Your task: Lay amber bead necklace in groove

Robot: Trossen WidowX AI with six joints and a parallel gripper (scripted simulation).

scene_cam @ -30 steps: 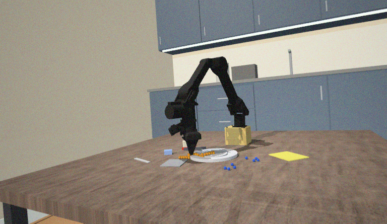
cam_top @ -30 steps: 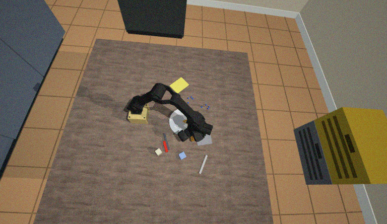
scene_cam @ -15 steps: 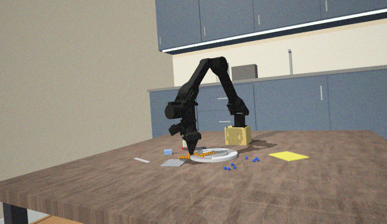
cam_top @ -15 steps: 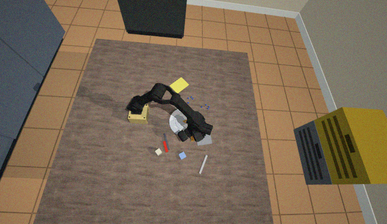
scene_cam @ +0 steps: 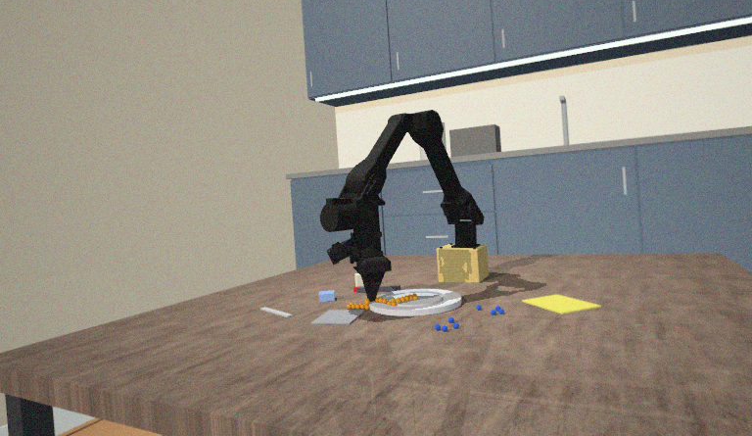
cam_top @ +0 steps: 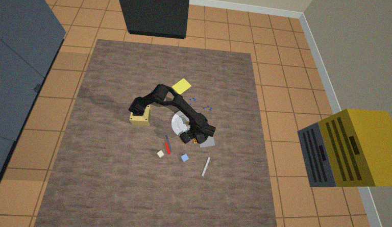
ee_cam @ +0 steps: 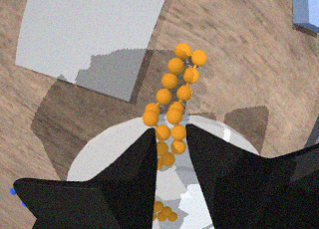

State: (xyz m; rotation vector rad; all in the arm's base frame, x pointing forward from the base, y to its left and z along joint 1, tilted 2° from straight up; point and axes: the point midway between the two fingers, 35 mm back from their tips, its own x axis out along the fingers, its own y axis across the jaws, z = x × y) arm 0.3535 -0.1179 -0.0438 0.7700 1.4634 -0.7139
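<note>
Right now my gripper tip is 90 mm short of the grey square tile, 30 mm to the left of it and 10 mm above it. The rest, counted from my gripper tip: red stick (160 mm behind, 70 mm to the right, 10 mm below); white stick (190 mm to the right, 80 mm ahead, 10 mm below); light blue cube (150 mm to the right, 50 mm behind, 10 mm below).
</note>
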